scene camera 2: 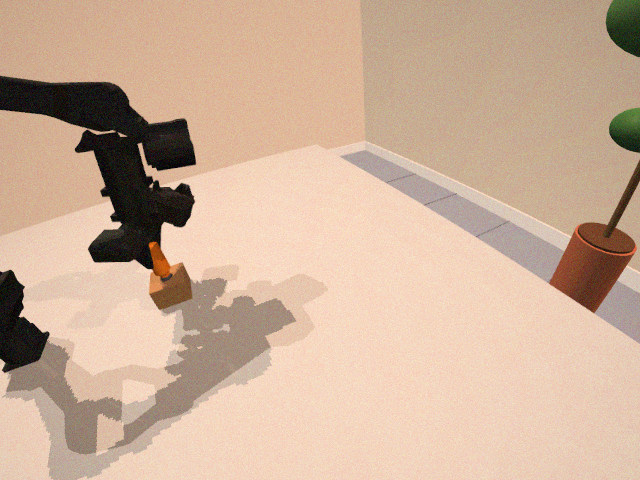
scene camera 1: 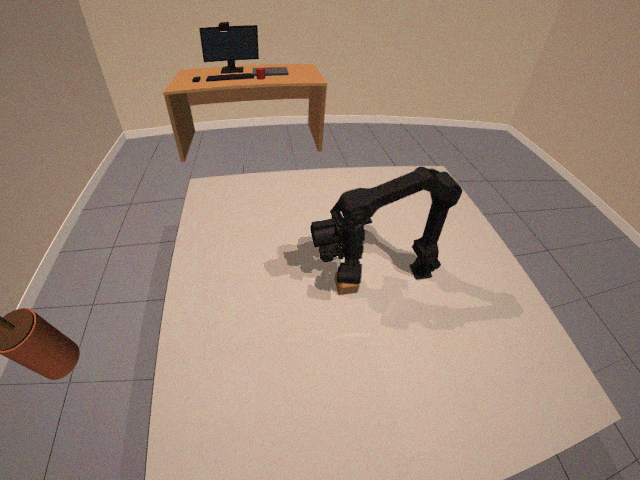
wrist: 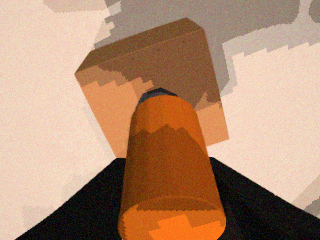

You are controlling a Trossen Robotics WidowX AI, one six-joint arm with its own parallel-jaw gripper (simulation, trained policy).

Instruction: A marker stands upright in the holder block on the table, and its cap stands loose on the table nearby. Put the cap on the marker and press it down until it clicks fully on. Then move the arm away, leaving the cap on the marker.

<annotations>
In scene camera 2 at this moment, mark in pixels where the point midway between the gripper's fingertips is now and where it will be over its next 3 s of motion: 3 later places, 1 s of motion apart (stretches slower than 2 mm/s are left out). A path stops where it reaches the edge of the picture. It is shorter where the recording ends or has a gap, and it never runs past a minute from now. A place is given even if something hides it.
My gripper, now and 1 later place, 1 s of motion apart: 154,262; 147,276
</annotations>
